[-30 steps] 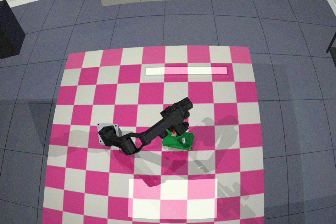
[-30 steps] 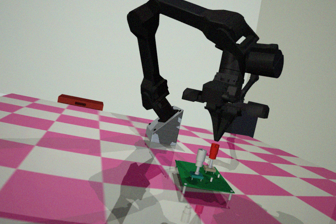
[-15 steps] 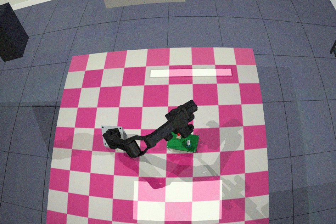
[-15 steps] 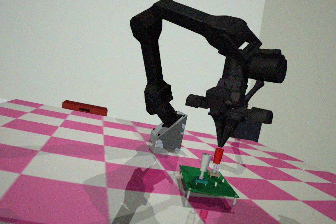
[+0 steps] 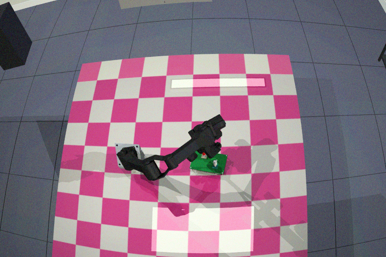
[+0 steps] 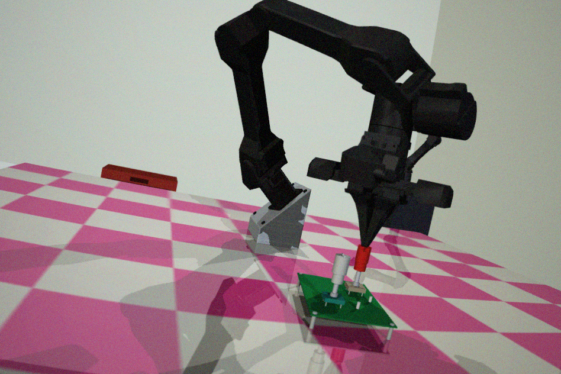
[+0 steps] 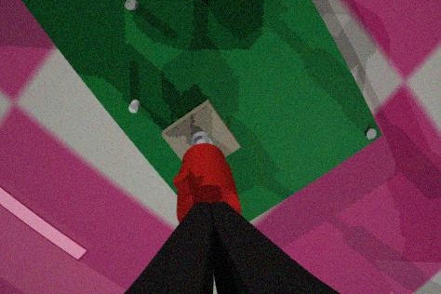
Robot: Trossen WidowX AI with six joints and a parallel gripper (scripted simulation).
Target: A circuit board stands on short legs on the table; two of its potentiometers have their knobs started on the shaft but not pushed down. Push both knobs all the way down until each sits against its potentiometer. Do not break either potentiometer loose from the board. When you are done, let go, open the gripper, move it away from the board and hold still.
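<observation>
The red knob lies 10 mm below my gripper tip. Round my gripper tip: white knob: 60 mm to the right, 50 mm ahead, 20 mm below.
</observation>
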